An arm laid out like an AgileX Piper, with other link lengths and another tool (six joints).
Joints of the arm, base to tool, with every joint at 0 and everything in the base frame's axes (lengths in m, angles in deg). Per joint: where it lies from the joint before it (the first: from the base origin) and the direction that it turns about. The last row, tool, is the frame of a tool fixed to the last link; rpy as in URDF.
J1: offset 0.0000 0.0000 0.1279 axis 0 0 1
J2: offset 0.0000 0.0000 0.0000 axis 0 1 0
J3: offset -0.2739 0.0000 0.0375 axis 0 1 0
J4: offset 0.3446 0.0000 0.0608 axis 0.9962 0 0.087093
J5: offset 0.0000 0.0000 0.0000 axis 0 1 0
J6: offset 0.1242 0.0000 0.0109 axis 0.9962 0 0.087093
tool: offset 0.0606 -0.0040 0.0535 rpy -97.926 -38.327 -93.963
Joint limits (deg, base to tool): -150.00..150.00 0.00..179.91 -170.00..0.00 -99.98..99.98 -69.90..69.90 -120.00..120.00
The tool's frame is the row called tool.
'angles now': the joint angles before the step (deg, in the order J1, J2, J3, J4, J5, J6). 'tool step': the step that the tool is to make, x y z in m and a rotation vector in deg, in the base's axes. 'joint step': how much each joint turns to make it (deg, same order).
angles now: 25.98, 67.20, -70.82, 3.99, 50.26, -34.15
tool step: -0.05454, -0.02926, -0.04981, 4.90, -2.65, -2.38
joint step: -0.01, -17.27, 22.60, 1.09, -10.05, 2.69
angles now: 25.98, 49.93, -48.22, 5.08, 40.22, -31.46
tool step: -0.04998, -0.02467, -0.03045, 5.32, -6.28, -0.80
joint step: -0.01, -18.01, 17.98, 1.89, -7.99, 0.12
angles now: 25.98, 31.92, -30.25, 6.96, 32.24, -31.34
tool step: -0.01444, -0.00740, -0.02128, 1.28, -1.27, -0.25
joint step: 0.00, -6.32, 6.76, 0.57, -2.16, 0.01
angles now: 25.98, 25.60, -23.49, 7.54, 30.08, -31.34
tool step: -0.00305, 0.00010, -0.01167, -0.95, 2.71, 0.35
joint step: 0.00, -0.12, 0.46, 0.34, 2.54, 0.01
